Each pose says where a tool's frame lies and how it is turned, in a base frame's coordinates. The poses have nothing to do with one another.
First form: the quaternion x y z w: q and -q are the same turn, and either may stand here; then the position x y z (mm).
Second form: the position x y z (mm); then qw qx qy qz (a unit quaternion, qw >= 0). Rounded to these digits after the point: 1 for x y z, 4 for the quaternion.
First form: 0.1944 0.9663 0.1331 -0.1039 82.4 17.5 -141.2
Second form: 82.4 17.5 -141.2 0.1039 -0.1944 -0.9663 -0.1331
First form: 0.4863 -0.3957 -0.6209 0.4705 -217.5 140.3 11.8
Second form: -217.5 140.3 11.8 0.4705 0.4863 -0.3957 -0.6209
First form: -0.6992 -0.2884 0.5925 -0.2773 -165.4 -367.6 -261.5
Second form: -165.4 -367.6 -261.5 0.2773 0.6992 0.2884 -0.5925
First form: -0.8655 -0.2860 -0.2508 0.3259 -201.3 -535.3 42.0
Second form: -201.3 -535.3 42.0 0.3259 -0.8655 -0.2860 -0.2508
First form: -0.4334 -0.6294 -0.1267 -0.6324 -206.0 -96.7 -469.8
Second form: -206.0 -96.7 -469.8 0.6324 0.4334 0.6294 0.1267
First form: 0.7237 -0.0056 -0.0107 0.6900 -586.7 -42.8 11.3
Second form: -586.7 -42.8 11.3 0.6900 0.7237 -0.0056 -0.0107
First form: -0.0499 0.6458 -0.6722 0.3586 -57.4 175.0 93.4
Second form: -57.4 175.0 93.4 0.3586 -0.0499 0.6458 -0.6722
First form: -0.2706 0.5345 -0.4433 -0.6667 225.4 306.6 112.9
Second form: 225.4 306.6 112.9 0.6667 0.2706 -0.5345 0.4433
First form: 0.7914 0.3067 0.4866 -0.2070 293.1 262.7 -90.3
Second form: 293.1 262.7 -90.3 0.2070 -0.7914 -0.3067 -0.4866
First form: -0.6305 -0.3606 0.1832 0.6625 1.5 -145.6 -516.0
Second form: 1.5 -145.6 -516.0 0.6625 -0.6305 -0.3606 0.1832
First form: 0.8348 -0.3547 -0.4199 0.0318 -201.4 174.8 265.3
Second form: -201.4 174.8 265.3 0.0318 0.8348 -0.3547 -0.4199
